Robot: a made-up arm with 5 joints.
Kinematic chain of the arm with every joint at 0, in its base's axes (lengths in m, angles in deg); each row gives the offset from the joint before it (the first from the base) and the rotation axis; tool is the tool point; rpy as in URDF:
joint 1: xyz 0 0 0.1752 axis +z
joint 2: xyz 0 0 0 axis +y
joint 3: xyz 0.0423 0 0.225 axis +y
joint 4: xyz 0.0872 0 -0.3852 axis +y
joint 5: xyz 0.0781 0 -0.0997 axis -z
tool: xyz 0 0 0 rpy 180 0 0
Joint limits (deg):
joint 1: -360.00..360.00
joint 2: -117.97..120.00
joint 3: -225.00..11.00
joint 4: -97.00..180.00
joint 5: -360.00..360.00
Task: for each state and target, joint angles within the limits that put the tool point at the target. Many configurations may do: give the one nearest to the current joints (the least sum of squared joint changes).
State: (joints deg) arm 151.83 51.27 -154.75 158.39 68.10
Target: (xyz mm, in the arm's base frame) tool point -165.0 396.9 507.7
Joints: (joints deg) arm 112.57 36.16 -163.32 161.34 68.10
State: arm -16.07 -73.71 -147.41 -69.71 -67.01
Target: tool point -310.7 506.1 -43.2
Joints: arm -58.45 -104.73 -163.81 -63.30 -67.01
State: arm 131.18 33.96 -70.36 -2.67 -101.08
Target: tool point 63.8 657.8 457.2
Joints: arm 84.46 33.43 -118.81 4.38 -101.08
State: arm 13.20 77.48 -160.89 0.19 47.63
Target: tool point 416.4 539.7 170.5
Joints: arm 52.35 99.72 -172.84 -33.55 47.63
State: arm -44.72 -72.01 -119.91 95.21 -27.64
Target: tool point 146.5 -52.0 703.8
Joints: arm -19.54 -46.17 -96.70 98.86 -27.64
